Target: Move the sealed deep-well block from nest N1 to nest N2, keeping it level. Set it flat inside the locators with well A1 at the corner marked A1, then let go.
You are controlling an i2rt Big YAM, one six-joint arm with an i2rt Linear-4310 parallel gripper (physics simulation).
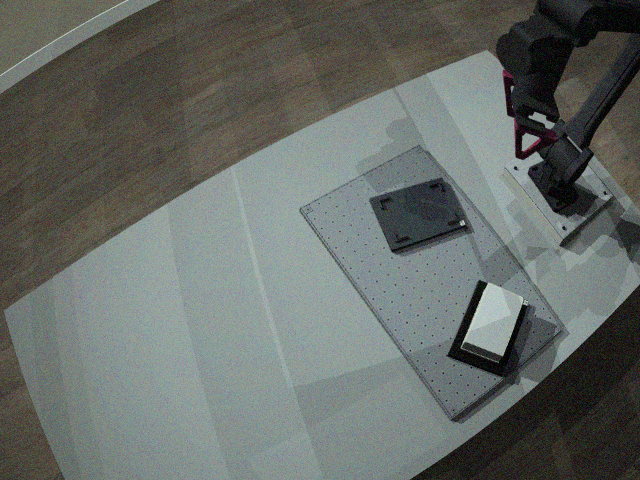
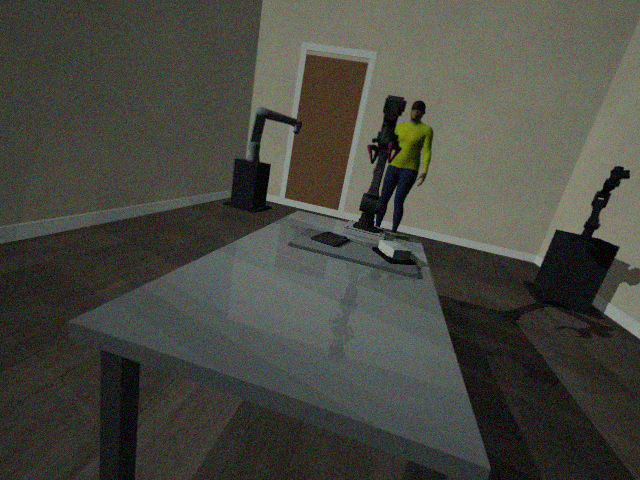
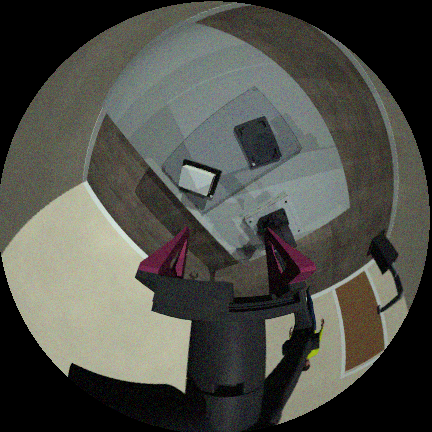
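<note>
The sealed deep-well block, with a white top, sits in a black nest and looks level. The other nest is a dark plate, empty, with L-shaped locators at its corners. Each nest has a small light mark at one corner; its lettering and the nest numbers are too small to read. The block's well A1 cannot be made out. My gripper is open and empty, high above the arm's base, away from both nests.
Both nests stand on a perforated grey board on the long table. The arm's base plate stands beside the board. A person stands behind the arm; two other arms on dark pedestals stand farther off.
</note>
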